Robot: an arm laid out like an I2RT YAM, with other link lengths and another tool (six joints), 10 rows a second.
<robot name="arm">
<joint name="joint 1" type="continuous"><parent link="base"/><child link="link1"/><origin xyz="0.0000 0.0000 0.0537"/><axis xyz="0 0 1"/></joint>
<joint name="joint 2" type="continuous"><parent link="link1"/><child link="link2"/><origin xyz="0.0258 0.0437 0.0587"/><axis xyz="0 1 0"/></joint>
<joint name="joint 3" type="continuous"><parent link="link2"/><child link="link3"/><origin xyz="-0.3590 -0.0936 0.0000"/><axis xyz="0 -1 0"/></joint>
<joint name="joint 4" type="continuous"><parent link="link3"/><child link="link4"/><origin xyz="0.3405 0.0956 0.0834"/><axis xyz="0 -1 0"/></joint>
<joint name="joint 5" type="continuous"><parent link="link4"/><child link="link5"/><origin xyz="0.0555 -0.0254 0.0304"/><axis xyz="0 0 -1"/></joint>
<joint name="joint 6" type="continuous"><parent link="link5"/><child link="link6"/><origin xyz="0.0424 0.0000 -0.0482"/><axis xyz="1 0 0"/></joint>
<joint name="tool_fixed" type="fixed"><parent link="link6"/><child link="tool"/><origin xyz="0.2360 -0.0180 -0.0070" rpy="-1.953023 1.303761 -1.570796"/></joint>
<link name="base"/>
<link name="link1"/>
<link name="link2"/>
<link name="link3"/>
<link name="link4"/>
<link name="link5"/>
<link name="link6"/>
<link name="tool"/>
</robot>
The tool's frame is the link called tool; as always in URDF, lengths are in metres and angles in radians. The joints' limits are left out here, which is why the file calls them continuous.
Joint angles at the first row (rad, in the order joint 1, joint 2, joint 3, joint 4, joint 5, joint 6):
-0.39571 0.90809 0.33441 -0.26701 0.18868 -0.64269
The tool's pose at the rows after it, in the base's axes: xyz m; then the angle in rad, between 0 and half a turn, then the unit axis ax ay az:
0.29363 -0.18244 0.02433 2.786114 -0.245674 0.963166 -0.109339
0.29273 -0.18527 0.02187 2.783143 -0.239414 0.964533 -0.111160
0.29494 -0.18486 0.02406 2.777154 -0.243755 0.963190 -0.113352
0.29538 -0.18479 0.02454 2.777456 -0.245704 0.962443 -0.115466
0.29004 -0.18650 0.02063 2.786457 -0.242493 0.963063 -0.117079
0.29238 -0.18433 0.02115 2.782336 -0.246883 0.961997 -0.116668
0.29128 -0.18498 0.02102 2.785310 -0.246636 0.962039 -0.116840
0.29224 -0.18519 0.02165 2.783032 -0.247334 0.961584 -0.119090
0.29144 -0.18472 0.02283 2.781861 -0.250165 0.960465 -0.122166
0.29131 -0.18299 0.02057 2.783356 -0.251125 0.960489 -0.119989
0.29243 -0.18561 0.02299 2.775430 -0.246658 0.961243 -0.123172
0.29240 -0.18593 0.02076 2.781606 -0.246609 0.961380 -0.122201
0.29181 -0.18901 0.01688 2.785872 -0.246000 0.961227 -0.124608
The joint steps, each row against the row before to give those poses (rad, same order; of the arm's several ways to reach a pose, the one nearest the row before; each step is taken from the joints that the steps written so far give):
-0.01227 0.01225 -0.00459 0.00315 0.00308 -0.01077
-0.00615 0.00612 -0.00762 0.01685 0.00303 0.00608
-0.00003 -0.00455 -0.00009 0.00459 -0.00457 -0.00764
0.00306 -0.00149 -0.00155 0.00309 0.00306 -0.00299
-0.00609 -0.00605 -0.01217 0.00153 0.00611 -0.00310
0.00615 -0.00013 -0.00002 0.00308 -0.00305 -0.00155
-0.00307 -0.00151 -0.00003 -0.00302 0.00002 -0.00300
0.00297 -0.00005 -0.00152 0.00608 0.00305 -0.00009
0.00146 -0.01217 -0.00468 -0.00145 0.00157 -0.00614
0.00459 0.00298 -0.00300 0.00154 0.00002 0.00305
-0.00450 0.00007 0.00152 0.00761 0.00150 0.00459
0.00152 0.01062 0.00000 0.00458 0.00307 0.00003
-0.00911 0.01224 -0.00917 0.02290 -0.00005 -0.00918

